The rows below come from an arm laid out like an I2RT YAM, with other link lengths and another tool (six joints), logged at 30 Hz.
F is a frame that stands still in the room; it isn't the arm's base.
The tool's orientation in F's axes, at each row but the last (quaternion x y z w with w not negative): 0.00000, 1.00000, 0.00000, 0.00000; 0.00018, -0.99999, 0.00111, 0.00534; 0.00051, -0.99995, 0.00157, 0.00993; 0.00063, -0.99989, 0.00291, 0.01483; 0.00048, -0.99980, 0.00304, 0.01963; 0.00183, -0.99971, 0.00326, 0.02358; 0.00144, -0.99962, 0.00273, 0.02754
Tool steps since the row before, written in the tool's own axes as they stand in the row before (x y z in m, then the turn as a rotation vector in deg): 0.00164, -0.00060, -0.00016, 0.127, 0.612, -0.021; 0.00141, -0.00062, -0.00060, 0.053, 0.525, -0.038; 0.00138, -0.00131, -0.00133, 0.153, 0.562, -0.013; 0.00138, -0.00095, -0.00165, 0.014, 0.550, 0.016; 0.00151, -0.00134, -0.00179, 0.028, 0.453, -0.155; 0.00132, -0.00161, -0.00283, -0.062, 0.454, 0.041; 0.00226, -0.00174, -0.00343, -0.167, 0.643, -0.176
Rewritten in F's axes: -0.00164, -0.00060, 0.00016, -0.127, 0.612, 0.021; -0.00140, -0.00062, 0.00062, -0.053, 0.525, 0.037; -0.00135, -0.00131, 0.00136, -0.153, 0.562, 0.014; -0.00133, -0.00094, 0.00170, -0.015, 0.550, -0.019; -0.00144, -0.00133, 0.00186, -0.022, 0.454, 0.153; -0.00118, -0.00160, 0.00290, 0.058, 0.454, -0.047; -0.00206, -0.00173, 0.00356, 0.174, 0.644, 0.163
